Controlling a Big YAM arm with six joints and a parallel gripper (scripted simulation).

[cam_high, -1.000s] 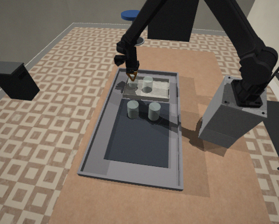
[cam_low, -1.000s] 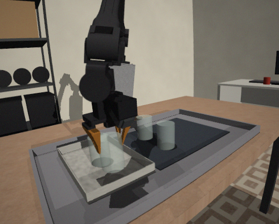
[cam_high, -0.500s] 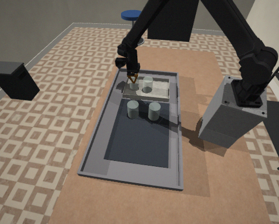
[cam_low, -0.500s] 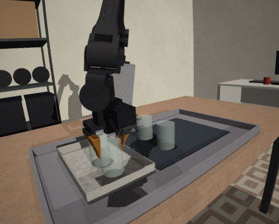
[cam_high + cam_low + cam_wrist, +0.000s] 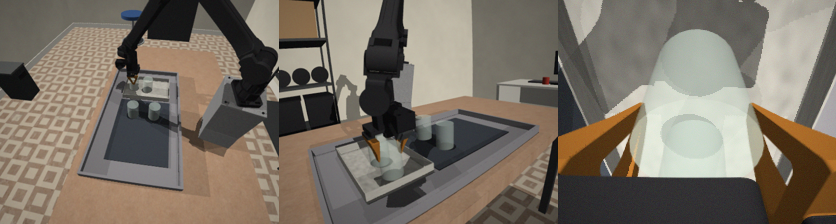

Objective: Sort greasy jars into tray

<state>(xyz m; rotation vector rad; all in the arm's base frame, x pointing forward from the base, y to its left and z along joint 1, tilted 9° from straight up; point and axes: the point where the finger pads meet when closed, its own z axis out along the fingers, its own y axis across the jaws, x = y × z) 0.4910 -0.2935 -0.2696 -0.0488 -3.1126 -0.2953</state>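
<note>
Now: hand 9 cm past the pale tray and 6 cm above it. The rest, counted from my hand: dark drying mat: 8 cm behind, 32 cm to the left, 7 cm below; then rimmed steel table top: 7 cm behind, 21 cm to the left, 7 cm below.
</note>
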